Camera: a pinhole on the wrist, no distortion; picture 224 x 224 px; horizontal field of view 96.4 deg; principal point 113.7 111.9 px. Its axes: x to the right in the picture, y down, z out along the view. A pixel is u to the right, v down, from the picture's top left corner.
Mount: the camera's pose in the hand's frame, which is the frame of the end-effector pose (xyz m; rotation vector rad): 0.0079 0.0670 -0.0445 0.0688 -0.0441 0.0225
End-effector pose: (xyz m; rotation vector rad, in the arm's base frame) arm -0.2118 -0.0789 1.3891 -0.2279 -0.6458 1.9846
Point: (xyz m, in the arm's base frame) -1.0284 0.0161 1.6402
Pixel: 217 193
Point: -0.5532 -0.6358 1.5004
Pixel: 52 193
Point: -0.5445 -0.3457 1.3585
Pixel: outside the picture
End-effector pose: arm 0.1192 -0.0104 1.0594 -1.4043 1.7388 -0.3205
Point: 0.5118 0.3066 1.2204
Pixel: 18 31
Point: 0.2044 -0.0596 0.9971
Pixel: 164 43
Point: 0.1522 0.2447 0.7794
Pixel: 84 179
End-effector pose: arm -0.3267 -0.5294 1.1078 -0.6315 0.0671 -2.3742
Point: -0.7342 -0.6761 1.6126
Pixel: outside the picture
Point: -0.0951 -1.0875 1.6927
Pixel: 198 186
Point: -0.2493 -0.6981 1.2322
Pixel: 182 170
